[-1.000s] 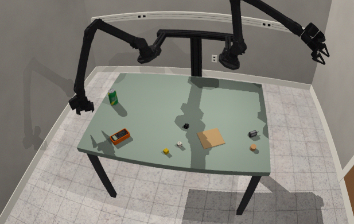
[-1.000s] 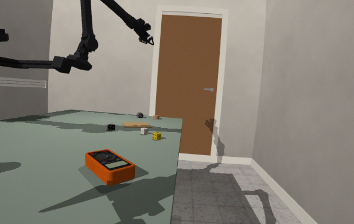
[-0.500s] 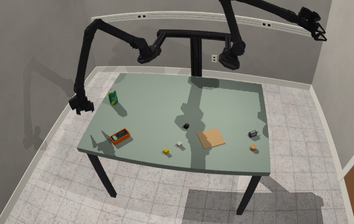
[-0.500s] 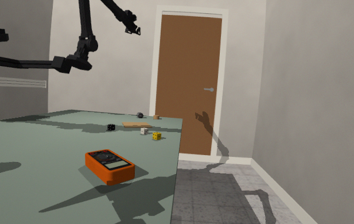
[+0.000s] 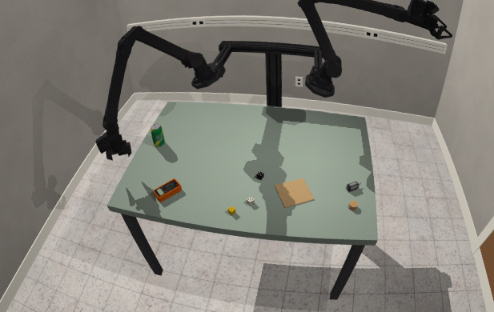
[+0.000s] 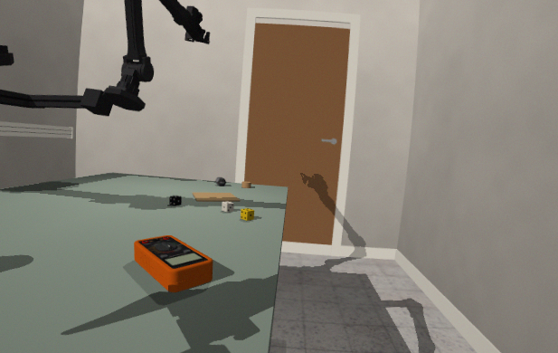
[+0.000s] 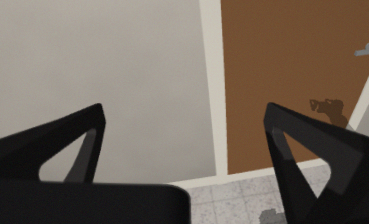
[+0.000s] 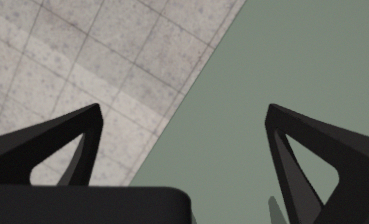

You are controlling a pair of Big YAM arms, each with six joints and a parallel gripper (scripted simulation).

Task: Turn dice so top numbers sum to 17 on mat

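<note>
Right now my right hand is 68 cm to the right of the white die, 9 cm short of it and 9 cm above it. The rest, counted from my right hand: black die (70 cm to the left, 9 cm below, 7 cm behind); then yellow die (62 cm to the left, 16 cm ahead, 9 cm below); then tan mat (86 cm to the left, 10 cm below, 1 cm ahead).
</note>
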